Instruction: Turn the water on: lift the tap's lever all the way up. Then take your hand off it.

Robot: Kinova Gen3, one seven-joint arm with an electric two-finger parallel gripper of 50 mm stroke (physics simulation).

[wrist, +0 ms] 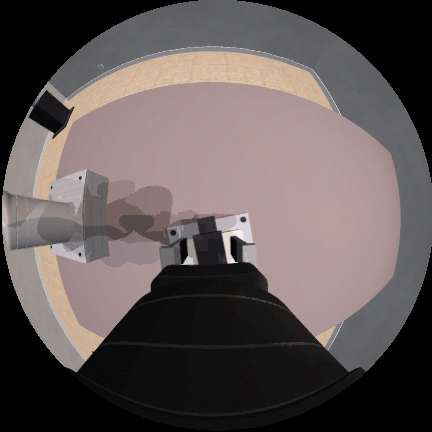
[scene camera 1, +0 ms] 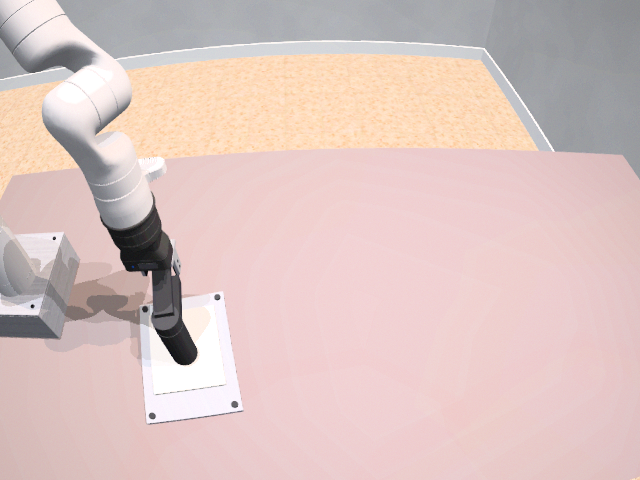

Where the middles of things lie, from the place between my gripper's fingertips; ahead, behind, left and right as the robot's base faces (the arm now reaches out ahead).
Labels:
My hand is 10 mm short of the dark flat lever (scene camera 1: 165,318) and 50 mm to the left of it.

